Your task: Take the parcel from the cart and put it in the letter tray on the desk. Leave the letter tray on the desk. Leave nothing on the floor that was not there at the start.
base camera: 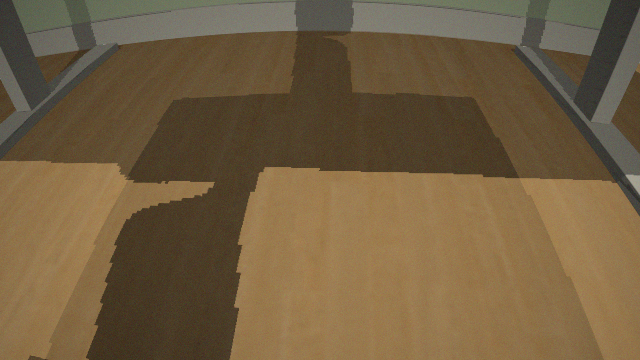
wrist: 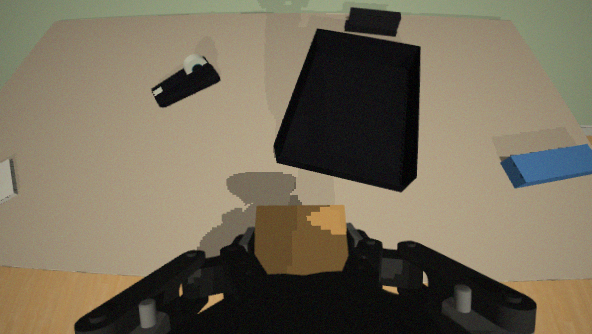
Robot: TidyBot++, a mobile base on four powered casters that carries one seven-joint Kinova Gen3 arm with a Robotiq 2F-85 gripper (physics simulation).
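Places are measured from the arm's base along level axes (x left, y back, z up), in metres.
Pixels of known places: gripper, fingertip midpoint: [wrist: 300,238].
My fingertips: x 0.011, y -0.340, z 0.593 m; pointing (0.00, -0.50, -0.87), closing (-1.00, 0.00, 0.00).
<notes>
For each thing: its top centre in the pictures, then the offset to it from my fingertips. "*": a spot on its surface instead. Level surfaces: height alone.
- parcel, top centre: [wrist: 301,245] dx +0.000, dy +0.008, dz +0.024 m
- desk, surface height: dz -0.269 m
- letter tray, top centre: [wrist: 357,88] dx -0.139, dy -0.336, dz -0.199 m
- black tape dispenser, top centre: [wrist: 175,64] dx +0.262, dy -0.435, dz -0.199 m
- small black block, top centre: [wrist: 374,12] dx -0.242, dy -0.638, dz -0.215 m
- blue box, top centre: [wrist: 558,162] dx -0.543, dy -0.163, dz -0.239 m
- white object, surface spot: [wrist: 7,181] * dx +0.616, dy -0.183, dz -0.260 m
The parcel [wrist: 301,240], a brown box, is held between the fingers at the lower middle of the wrist view. My gripper [wrist: 300,238] is shut on it, with one finger at each side. The parcel shows over the near part of the desk [wrist: 125,175], in front of the letter tray. The letter tray [wrist: 350,110] is black, open-topped and empty, and sits on the desk a little right of the middle, its near edge just beyond the parcel. The cart does not show in either view.
A black tape dispenser [wrist: 187,85] stands left of the tray. A small black block [wrist: 373,21] is behind the tray. A blue box [wrist: 552,165] lies at the right, a white object [wrist: 7,181] at the left edge. Desk legs [base camera: 25,55] [base camera: 607,65] stand on both sides in the base view.
</notes>
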